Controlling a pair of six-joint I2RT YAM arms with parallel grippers.
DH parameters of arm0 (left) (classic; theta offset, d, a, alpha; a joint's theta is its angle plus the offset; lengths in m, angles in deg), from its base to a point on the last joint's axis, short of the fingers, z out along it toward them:
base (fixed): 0 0 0 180
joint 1: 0 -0.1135 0.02 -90
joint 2: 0 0 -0.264 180
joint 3: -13.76 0 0.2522 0
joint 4: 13.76 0 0.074 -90
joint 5: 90 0 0 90
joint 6: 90 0.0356 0 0
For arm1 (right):
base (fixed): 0 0 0 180
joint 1: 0 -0.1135 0.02 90
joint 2: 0 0 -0.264 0
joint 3: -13.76 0 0.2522 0
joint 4: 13.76 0 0.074 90
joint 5: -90 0 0 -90
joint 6: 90 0.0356 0 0
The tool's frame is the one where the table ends.
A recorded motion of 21 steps. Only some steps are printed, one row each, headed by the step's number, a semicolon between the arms.
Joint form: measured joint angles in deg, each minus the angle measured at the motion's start. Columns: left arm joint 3, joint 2, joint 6, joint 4, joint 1, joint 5; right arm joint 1, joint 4, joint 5, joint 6, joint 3, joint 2.
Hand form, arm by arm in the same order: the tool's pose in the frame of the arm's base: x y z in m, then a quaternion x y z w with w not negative. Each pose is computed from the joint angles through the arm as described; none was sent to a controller.
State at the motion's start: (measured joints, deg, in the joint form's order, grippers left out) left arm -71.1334 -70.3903 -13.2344 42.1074 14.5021 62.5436; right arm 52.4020 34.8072 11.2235 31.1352 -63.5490 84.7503
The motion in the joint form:
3: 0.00 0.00 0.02 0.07 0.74 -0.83; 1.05 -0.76 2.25 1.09 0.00 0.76
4: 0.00 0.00 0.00 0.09 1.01 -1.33; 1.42 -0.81 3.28 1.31 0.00 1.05
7: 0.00 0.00 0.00 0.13 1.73 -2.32; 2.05 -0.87 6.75 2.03 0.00 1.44
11: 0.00 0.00 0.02 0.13 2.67 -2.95; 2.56 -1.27 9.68 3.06 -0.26 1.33
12: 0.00 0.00 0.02 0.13 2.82 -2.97; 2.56 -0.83 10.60 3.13 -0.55 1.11
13: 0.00 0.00 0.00 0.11 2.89 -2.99; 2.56 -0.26 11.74 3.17 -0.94 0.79
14: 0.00 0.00 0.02 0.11 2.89 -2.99; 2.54 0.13 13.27 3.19 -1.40 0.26
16: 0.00 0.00 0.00 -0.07 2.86 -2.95; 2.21 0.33 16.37 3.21 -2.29 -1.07
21: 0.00 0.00 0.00 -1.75 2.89 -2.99; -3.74 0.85 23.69 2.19 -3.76 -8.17
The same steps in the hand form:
3: 0.2269 -0.0943 0.3652 0.22474 0.77865 -0.53995 0.22729; 0.1911 -0.2438 0.2507 0.62061 0.71972 0.05680 0.30598
4: 0.2266 -0.0953 0.3650 0.22485 0.78028 -0.53744 0.22752; 0.1904 -0.2453 0.2494 0.62228 0.71780 0.06529 0.30538
7: 0.2259 -0.0979 0.3646 0.22664 0.78304 -0.53274 0.22732; 0.1898 -0.2467 0.2480 0.62246 0.71379 0.09458 0.30676
11: 0.2245 -0.1015 0.3644 0.23132 0.78368 -0.53065 0.22526; 0.1893 -0.2479 0.2508 0.62176 0.70695 0.11845 0.31561
12: 0.2243 -0.1021 0.3644 0.23228 0.78346 -0.53082 0.22464; 0.1894 -0.2470 0.2532 0.61934 0.70714 0.12600 0.31702
13: 0.2242 -0.1024 0.3644 0.23264 0.78338 -0.53088 0.22443; 0.1893 -0.2458 0.2566 0.61583 0.70754 0.13511 0.31920
14: 0.2242 -0.1024 0.3644 0.23278 0.78333 -0.53084 0.22453; 0.1894 -0.2443 0.2617 0.60941 0.70805 0.14645 0.32533
16: 0.2244 -0.1023 0.3646 0.23325 0.78269 -0.53108 0.22571; 0.1907 -0.2400 0.2737 0.59120 0.71012 0.16837 0.34330
21: 0.2260 -0.1030 0.3667 0.23975 0.77722 -0.53100 0.23767; 0.2024 -0.1992 0.3172 0.49120 0.74046 0.22581 0.39931

